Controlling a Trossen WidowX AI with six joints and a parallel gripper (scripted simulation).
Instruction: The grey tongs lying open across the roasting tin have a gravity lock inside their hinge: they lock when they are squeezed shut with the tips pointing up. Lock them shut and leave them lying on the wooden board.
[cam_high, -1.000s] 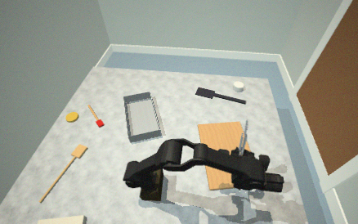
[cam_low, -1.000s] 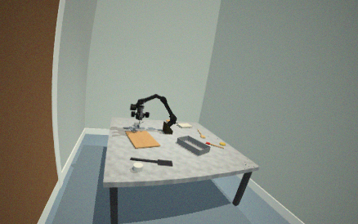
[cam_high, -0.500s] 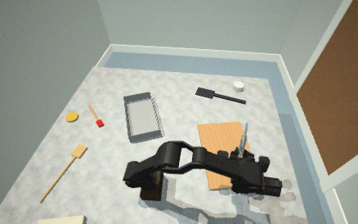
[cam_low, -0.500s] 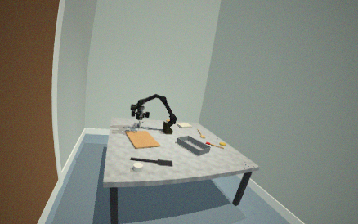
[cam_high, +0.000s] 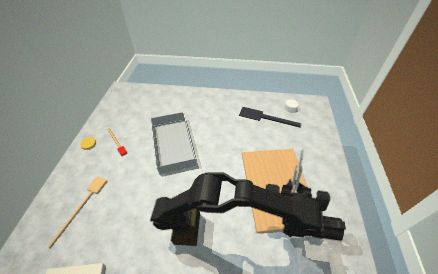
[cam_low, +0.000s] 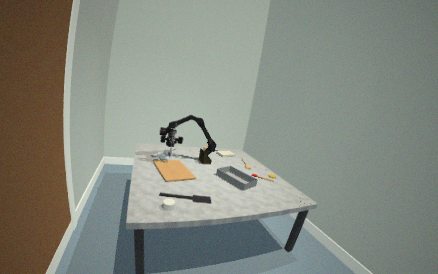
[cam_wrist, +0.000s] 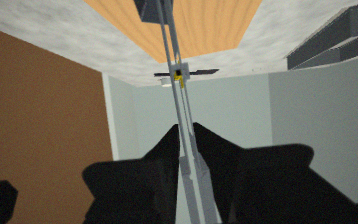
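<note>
Right now the yellow mark is 40 mm below my gripper tip and 40 mm behind it. Also, from my gripper tip: black spatula 490 mm ahead, 180 mm below, 30 mm to the left; then wooden board 180 mm below, 80 mm ahead, 10 mm to the left; then grey roasting tin 490 mm to the left, 270 mm ahead, 160 mm below.
</note>
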